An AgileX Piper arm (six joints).
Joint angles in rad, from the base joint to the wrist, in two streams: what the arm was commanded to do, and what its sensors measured. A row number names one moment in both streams.
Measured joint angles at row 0:
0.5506, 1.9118, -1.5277, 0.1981, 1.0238, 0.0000
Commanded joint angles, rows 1 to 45:
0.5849, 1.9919, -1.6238, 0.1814, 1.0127, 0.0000
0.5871, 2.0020, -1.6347, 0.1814, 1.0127, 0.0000
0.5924, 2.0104, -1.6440, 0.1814, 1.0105, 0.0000
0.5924, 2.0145, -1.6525, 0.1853, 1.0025, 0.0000
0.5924, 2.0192, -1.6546, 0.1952, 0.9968, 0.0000
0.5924, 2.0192, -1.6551, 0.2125, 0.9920, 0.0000
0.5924, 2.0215, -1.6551, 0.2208, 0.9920, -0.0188
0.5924, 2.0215, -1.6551, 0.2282, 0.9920, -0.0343
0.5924, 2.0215, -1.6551, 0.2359, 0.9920, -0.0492
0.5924, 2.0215, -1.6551, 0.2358, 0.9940, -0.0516
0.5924, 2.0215, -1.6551, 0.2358, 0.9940, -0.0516
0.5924, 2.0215, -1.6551, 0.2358, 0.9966, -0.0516
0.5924, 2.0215, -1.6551, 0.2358, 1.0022, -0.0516
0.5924, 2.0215, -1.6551, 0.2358, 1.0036, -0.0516
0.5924, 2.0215, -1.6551, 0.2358, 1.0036, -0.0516
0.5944, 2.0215, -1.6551, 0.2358, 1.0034, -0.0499
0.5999, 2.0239, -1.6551, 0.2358, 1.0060, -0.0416
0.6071, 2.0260, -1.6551, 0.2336, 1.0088, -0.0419
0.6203, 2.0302, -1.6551, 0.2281, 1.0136, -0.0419
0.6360, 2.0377, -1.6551, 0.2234, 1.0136, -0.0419
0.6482, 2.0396, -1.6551, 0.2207, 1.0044, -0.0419
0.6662, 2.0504, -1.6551, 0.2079, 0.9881, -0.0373
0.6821, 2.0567, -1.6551, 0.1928, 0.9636, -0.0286
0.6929, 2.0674, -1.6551, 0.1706, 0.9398, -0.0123
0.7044, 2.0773, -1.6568, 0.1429, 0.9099, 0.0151
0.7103, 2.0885, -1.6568, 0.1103, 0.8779, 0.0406
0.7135, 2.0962, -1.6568, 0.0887, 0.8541, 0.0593
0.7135, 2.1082, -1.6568, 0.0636, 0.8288, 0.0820
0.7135, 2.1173, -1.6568, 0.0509, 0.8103, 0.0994
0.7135, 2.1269, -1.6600, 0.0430, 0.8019, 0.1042
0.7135, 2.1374, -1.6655, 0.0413, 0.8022, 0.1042
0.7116, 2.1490, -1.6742, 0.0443, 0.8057, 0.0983
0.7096, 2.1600, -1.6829, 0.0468, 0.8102, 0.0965
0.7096, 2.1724, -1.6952, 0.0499, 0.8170, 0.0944
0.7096, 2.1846, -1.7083, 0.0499, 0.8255, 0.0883
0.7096, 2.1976, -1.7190, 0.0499, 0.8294, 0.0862
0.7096, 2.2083, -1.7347, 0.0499, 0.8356, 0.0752
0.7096, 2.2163, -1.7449, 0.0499, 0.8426, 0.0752
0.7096, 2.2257, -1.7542, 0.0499, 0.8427, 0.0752
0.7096, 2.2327, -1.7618, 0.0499, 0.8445, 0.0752
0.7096, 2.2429, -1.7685, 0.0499, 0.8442, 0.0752
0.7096, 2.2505, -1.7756, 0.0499, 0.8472, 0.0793
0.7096, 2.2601, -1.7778, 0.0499, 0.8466, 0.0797
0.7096, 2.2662, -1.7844, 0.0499, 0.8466, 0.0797
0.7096, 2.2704, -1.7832, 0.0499, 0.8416, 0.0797
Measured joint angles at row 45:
0.7139, 2.2492, -1.7666, 0.0584, 0.8420, 0.0817
